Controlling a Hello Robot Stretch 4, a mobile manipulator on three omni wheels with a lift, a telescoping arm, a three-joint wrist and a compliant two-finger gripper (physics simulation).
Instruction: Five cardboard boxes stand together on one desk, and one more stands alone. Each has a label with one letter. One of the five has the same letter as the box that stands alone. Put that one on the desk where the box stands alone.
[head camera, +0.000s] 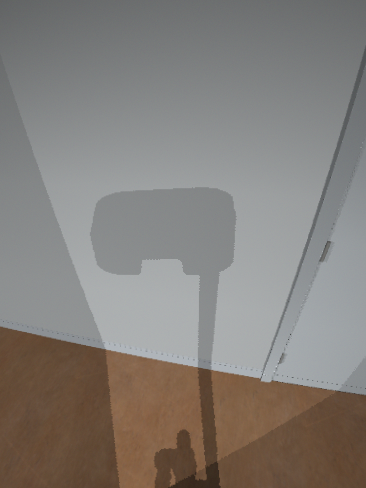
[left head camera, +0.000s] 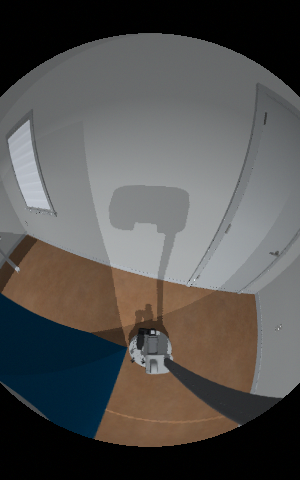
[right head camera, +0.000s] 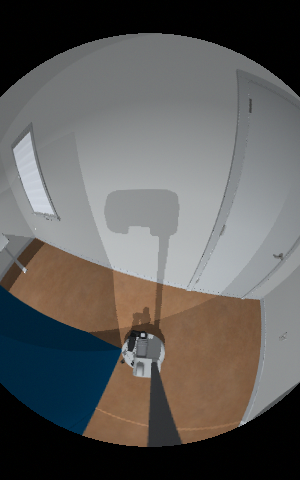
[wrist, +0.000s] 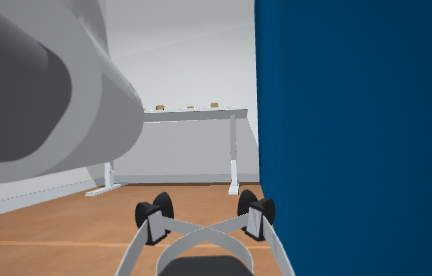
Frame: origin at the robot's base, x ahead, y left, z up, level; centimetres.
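Seen in the pictures: gripper, fingertip midpoint: (left head camera: 137, 363) (right head camera: 126, 364) (wrist: 205, 207).
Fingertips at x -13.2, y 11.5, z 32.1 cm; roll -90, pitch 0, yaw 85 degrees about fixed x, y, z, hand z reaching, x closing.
Observation:
A point is followed by its place in that frame.
In the wrist view, several small brown cardboard boxes (wrist: 160, 107) @(x -224.4, y -8.4, z 72.4 cm) (wrist: 190, 107) @(x -231.5, y 17.9, z 73.2 cm) (wrist: 214, 105) @(x -212.3, y 37.6, z 72.0 cm) stand apart on a far white desk (wrist: 200, 115) @(x -239.9, y 27.5, z 66.8 cm). A sliver of one more box (wrist: 144, 109) @(x -243.2, y -24.5, z 73.4 cm) shows beside the robot's grey body part at the left. Their letters are too small to read. My gripper (wrist: 205, 207) @(x -13.2, y 11.5, z 32.1 cm) is open and empty, low in the wrist view, well short of that desk and below its top. No boxes show in the head views. The box that stands alone cannot be told from the others.
A tall blue partition (left head camera: 55, 360) @(x 0.2, y 27.1, z 122.6 cm) (right head camera: 55, 360) @(x -6.2, y 25.1, z 107.5 cm) (wrist: 350, 140) @(x -14.6, y 27.2, z 38.0 cm) stands close beside the robot. A wall faces the head, with a door (left head camera: 265, 200) @(x 72.1, y -74.2, z 131.6 cm) (right head camera: 265, 190) @(x 72.0, y -74.6, z 136.6 cm) at the right and a window (left head camera: 29, 165) @(x 128.8, y 144.8, z 144.5 cm) (right head camera: 34, 175) @(x 128.4, y 142.9, z 141.6 cm) at the left. A white desk leg (left head camera: 10, 261) @(x 77.9, y 268.8, z 8.0 cm) (right head camera: 17, 263) @(x 75.4, y 269.7, z 8.4 cm) shows at the far left.

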